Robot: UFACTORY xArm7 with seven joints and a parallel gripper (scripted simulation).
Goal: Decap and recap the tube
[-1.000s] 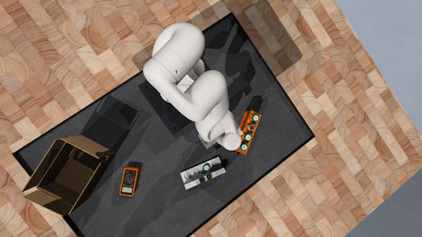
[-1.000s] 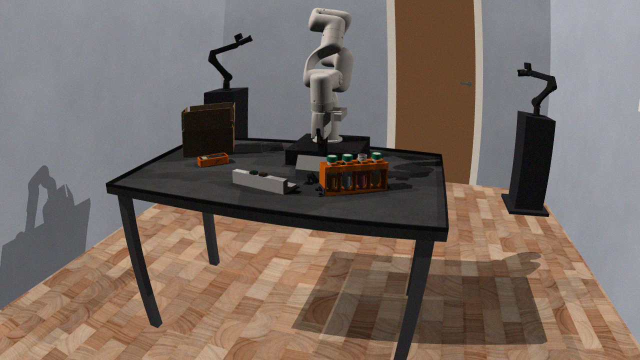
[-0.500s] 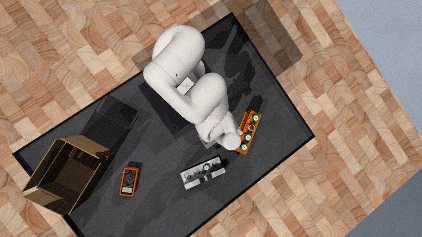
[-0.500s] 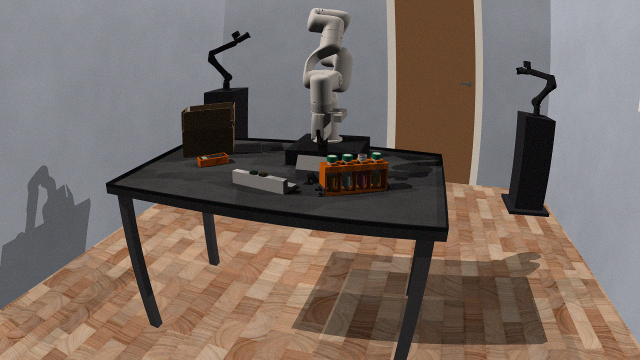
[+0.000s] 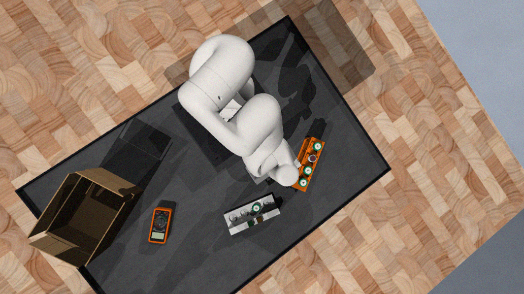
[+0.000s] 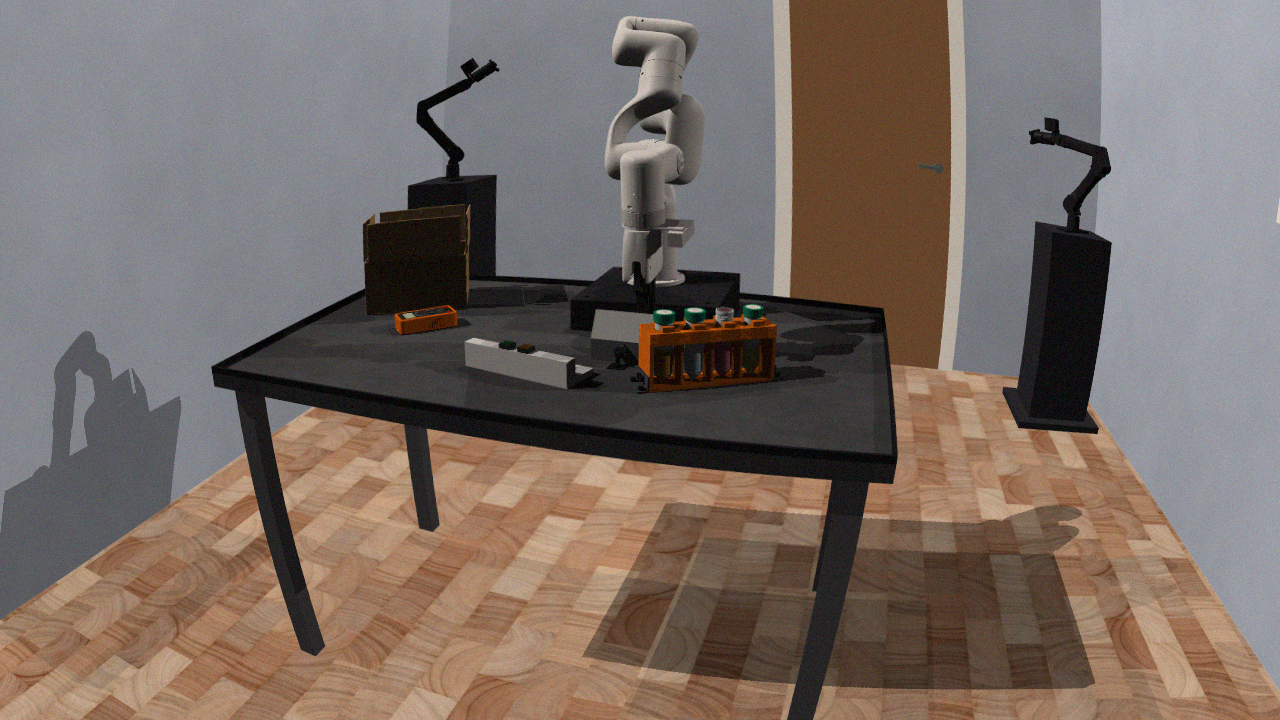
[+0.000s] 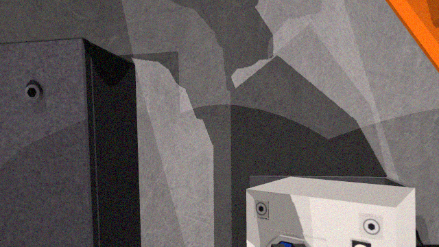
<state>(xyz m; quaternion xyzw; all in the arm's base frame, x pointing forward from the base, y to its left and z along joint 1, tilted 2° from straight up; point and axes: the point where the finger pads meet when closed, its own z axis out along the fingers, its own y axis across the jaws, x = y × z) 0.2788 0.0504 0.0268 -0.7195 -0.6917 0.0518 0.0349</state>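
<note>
Now: hand 30 mm above the blue key. From my hand the other things lie so: key housing 40 mm below, 20 mm to the right, 20 mm ahead; raised table edge 380 mm ahead, 180 mm to the right, 80 mm below; green key 50 mm to the right, 20 mm below.
</note>
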